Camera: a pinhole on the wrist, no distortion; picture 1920 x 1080 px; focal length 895.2 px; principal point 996.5 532.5 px. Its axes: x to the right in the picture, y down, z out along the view. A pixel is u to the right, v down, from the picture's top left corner.
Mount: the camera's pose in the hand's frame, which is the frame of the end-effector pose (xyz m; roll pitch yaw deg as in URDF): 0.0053 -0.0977 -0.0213 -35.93 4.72 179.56
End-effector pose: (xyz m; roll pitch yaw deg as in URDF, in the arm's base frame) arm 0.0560 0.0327 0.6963 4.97 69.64 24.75
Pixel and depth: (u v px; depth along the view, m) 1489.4 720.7 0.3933
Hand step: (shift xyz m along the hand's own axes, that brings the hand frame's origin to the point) -0.2350 -0.3936 0.2299
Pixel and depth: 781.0 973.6 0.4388
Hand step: 0.0885 -0.5309 0.2151
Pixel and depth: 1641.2 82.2 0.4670
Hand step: -0.3730 -0.1786 0.4653
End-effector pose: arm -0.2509 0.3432 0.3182 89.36 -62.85 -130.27
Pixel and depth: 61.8 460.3 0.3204
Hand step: 0.3148 -0.2672 0.2799
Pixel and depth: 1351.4 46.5 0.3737
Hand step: -0.1775 -0.1513 0.3867
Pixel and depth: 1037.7 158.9 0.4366
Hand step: -0.0534 -0.2059 0.4359
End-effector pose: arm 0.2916 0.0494 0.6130 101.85 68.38 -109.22
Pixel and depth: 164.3 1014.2 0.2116
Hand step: 0.1911 -0.3155 0.0991
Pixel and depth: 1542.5 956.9 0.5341
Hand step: -0.3467 -0.6135 0.2348
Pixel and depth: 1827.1 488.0 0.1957
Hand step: -0.1900 -0.2032 0.1274
